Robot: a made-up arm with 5 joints.
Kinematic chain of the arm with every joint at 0, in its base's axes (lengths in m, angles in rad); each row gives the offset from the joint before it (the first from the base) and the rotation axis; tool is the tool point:
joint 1: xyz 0 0 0.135 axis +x
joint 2: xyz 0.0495 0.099 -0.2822 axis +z
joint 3: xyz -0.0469 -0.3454 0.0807 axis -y
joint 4: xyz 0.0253 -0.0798 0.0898 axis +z
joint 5: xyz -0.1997 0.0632 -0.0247 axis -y
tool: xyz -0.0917 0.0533 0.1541
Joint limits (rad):
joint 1: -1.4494..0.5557
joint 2: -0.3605..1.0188
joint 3: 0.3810..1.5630
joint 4: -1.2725..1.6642
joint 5: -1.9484..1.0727
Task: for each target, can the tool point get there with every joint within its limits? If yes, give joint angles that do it. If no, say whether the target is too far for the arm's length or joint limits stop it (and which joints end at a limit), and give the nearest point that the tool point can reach.
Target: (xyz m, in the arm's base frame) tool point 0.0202 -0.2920 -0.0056
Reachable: yes | joints 0.0412 0.4524 0.7044 0.4965 -1.5853
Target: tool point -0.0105 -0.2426 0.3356
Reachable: yes | joints -1.2623 0.3547 1.0830 0.2424 -1.7102
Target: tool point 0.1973 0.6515 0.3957
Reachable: no: joint limits stop it (at a limit: joint 1, joint 4) | nearest point 0.1636 0.0402 0.2570 | short by 0.628 m
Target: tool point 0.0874 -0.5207 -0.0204
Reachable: yes | joints -0.2217 0.8700 0.7293 0.2683 0.2154
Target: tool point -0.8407 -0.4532 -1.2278
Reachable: no: too far | nearest point -0.3644 -0.2403 -0.4922 | short by 0.902 m
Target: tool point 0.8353 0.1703 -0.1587
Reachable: no: joint limits stop it (at a limit: joint 1, joint 2, joint 3, joint 5) | nearest point 0.6538 -0.1472 -0.3825 | short by 0.429 m
